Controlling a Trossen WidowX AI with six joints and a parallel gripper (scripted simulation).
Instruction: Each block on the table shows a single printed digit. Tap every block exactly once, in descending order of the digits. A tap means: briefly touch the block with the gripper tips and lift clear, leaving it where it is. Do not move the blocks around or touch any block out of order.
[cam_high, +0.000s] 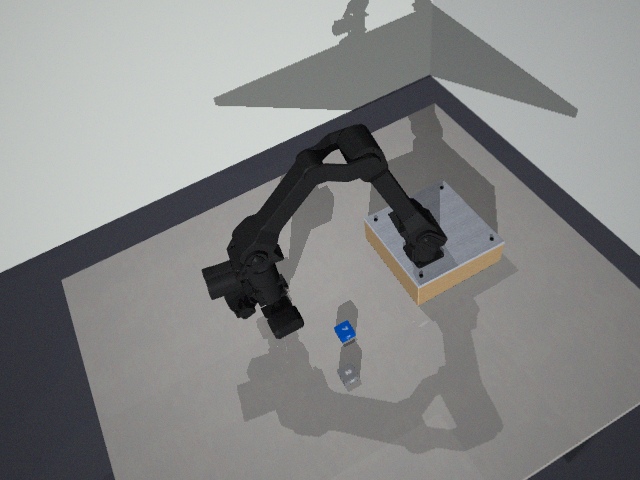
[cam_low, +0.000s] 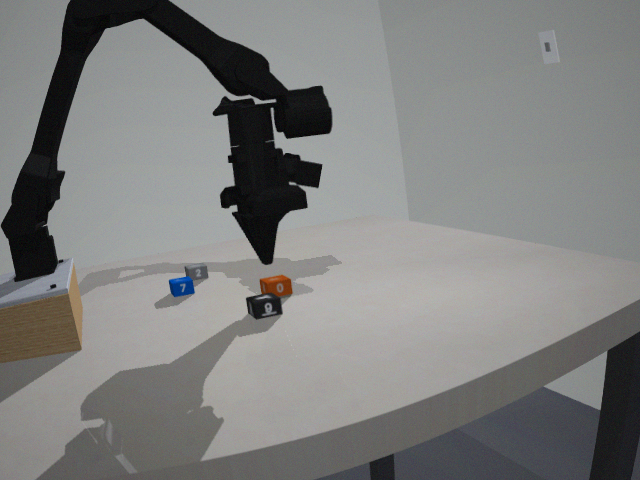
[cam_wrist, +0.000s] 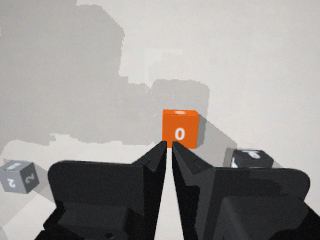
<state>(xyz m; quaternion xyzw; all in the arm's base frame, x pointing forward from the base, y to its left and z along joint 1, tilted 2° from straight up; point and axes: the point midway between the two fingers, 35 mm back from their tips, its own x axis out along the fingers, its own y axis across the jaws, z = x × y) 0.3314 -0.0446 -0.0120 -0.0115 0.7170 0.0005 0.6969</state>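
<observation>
Now: the orange block marked 0 10 mm to the right of my gripper tip and 30 mm below it. Round my gripper tip: blue block marked 7: 110 mm behind, 90 mm to the left, 30 mm below; then grey block marked 2: 70 mm behind, 180 mm to the left, 30 mm below; then black block marked 9: 40 mm behind, 90 mm to the right, 30 mm below.
</observation>
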